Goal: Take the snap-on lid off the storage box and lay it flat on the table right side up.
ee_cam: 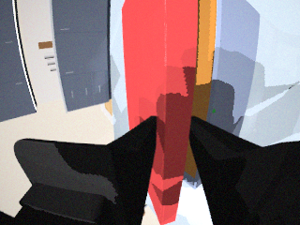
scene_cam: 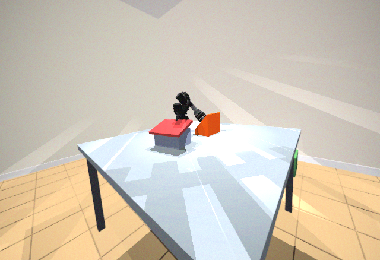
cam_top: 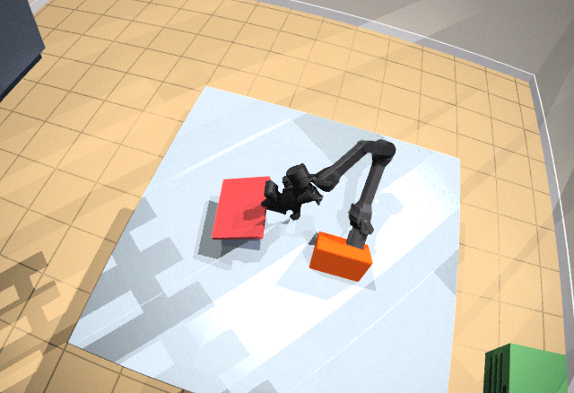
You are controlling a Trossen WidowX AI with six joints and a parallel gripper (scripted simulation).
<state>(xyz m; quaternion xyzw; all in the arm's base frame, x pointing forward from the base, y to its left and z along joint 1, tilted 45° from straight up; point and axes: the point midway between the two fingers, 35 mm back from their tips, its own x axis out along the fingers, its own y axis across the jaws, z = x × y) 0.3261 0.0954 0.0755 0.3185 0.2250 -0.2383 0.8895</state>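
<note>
The red lid is 70 mm ahead of my gripper tip, 20 mm to the left of it and 20 mm below it. The rest, counted from my gripper tip: grey-blue storage box 60 mm ahead, 20 mm to the left, 90 mm below.
</note>
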